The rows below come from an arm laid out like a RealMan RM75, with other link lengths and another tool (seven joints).
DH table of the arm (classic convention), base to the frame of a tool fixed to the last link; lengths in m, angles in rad. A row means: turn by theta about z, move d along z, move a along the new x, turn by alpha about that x. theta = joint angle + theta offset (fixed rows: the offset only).
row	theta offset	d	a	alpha
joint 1	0	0.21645	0	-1.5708
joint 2	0	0	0	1.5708
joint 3	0	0.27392	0	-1.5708
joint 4	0	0	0	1.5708
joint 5	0	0.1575	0	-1.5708
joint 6	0	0	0	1.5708
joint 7	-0.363	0.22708	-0.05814	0.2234
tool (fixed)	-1.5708	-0.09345	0	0
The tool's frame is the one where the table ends.
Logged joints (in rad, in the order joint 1, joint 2, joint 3, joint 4, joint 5, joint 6, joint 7), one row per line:
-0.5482 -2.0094 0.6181 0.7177 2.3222 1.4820 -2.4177
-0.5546 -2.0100 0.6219 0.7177 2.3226 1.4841 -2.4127
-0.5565 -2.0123 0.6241 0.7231 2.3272 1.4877 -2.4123
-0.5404 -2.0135 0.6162 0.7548 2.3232 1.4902 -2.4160
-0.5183 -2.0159 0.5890 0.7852 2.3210 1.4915 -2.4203
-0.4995 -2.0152 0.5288 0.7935 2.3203 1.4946 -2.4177
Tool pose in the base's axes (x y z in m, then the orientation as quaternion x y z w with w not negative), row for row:
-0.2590 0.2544 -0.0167 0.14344 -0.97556 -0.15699 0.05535
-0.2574 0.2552 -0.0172 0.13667 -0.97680 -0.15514 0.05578
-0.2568 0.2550 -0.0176 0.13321 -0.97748 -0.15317 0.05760
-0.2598 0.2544 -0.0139 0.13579 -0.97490 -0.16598 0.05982
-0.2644 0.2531 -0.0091 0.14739 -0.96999 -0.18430 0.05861
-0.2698 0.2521 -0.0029 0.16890 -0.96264 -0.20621 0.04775
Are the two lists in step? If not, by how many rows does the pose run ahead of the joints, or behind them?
They are in step.
